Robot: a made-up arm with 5 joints.
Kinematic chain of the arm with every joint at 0, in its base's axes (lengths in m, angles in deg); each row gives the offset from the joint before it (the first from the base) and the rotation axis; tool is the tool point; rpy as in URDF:
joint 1: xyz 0 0 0.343 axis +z
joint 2: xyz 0 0 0 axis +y
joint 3: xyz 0.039 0 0.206 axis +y
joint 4: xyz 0.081 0 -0.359 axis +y
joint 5: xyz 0.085 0 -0.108 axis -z
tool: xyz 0 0 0 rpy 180 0 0
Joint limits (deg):
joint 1: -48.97..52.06
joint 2: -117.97..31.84
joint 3: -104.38..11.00
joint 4: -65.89..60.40
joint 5: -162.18..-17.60
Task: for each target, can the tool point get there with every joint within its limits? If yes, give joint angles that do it. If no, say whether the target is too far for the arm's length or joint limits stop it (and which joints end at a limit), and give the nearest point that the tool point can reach.
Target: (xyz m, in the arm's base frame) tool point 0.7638 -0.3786 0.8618
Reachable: no: too far | nearest point 0.5058 -0.2507 0.6866 | short by 0.337 m
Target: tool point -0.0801 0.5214 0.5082
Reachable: no: joint limits stop it (at a limit: joint 1, joint 2, joint 4) | nearest point -0.3192 0.3668 0.5456 | short by 0.287 m
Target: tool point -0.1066 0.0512 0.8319
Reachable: yes | joints -25.65 -91.74 -50.97 -26.93 -90.30
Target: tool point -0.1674 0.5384 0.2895
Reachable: no: joint limits stop it (at a limit: joint 1, joint 2, joint 3, joint 4) | nearest point -0.3794 0.4360 0.3770 | short by 0.251 m
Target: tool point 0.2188 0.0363 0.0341
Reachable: yes | joints 9.42 19.07 -21.74 32.52 -125.07
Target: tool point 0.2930 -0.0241 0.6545
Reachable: yes | joints -4.70 -65.13 -30.04 9.58 -134.59
